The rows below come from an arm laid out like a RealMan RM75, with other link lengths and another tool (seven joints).
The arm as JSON. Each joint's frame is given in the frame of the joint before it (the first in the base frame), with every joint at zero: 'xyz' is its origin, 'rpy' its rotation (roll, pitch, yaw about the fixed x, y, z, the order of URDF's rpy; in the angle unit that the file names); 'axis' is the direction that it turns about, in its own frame. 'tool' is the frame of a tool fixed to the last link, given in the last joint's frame.
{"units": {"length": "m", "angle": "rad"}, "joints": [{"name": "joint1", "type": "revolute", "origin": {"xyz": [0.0, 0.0, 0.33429], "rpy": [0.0, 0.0, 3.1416]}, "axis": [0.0, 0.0, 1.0]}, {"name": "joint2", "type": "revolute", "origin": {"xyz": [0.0, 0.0, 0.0], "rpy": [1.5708, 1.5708, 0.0]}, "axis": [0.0, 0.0, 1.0]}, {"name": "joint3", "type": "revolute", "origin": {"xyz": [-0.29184, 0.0, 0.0], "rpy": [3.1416, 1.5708, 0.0]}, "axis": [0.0, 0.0, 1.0]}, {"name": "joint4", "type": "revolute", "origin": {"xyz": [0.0, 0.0, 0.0], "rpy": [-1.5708, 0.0, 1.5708]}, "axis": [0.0, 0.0, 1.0]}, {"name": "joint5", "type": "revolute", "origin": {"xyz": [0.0, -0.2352, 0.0], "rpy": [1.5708, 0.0, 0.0]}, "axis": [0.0, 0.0, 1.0]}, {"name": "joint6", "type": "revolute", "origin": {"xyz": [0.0, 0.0, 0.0], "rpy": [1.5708, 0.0, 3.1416]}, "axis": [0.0, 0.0, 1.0]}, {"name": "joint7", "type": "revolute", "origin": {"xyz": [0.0, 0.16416, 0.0], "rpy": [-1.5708, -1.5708, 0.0]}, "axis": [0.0, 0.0, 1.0]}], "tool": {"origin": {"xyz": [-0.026, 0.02, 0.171], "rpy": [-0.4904, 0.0, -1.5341]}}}
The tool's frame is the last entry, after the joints.
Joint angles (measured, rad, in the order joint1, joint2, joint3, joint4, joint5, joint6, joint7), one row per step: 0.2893 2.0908 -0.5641 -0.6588 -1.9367 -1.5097 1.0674; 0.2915 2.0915 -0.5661 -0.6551 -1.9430 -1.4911 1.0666; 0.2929 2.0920 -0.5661 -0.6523 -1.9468 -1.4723 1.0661; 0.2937 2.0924 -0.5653 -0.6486 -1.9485 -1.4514 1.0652; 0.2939 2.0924 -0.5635 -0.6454 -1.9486 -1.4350 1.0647; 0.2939 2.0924 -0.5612 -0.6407 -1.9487 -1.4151 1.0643; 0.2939 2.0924 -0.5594 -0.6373 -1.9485 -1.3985 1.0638; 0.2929 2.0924 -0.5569 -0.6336 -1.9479 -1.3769 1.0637; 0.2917 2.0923 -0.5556 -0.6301 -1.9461 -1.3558 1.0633; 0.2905 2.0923 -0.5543 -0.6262 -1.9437 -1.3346 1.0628; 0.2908 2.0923 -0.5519 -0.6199 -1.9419 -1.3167 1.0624; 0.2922 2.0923 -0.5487 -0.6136 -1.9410 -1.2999 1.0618; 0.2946 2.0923 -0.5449 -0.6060 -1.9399 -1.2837 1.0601; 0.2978 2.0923 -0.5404 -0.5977 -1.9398 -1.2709 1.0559; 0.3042 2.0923 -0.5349 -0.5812 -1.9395 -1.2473 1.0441; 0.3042 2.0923 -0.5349 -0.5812 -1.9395 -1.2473 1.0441
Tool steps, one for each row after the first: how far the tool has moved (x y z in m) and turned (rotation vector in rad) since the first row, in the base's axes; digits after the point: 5 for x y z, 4 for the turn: 0.00474 0.00193 -0.00245 0.0001 -0.0123 -0.0105; 0.00987 0.00444 -0.00336 0.0045 -0.0234 -0.0225; 0.01572 0.00737 -0.00356 0.0118 -0.0341 -0.0369; 0.02063 0.00980 -0.00298 0.0193 -0.0414 -0.0495; 0.02676 0.01245 -0.00242 0.0279 -0.0496 -0.0656; 0.03184 0.01468 -0.00173 0.0355 -0.0568 -0.0786; 0.03893 0.01730 -0.00046 0.0459 -0.0661 -0.0968; 0.04572 0.01974 0.00090 0.0561 -0.0752 -0.1139; 0.05248 0.02208 0.00231 0.0666 -0.0837 -0.1312; 0.05789 0.02402 0.00296 0.0745 -0.0885 -0.1467; 0.06273 0.02607 0.00355 0.0819 -0.0931 -0.1607; 0.06699 0.02822 0.00392 0.0890 -0.0969 -0.1734; 0.07002 0.02997 0.00374 0.0944 -0.1001 -0.1819; 0.07484 0.03278 0.00220 0.1021 -0.1089 -0.1932; 0.07484 0.03278 0.00220 0.1021 -0.1089 -0.1932
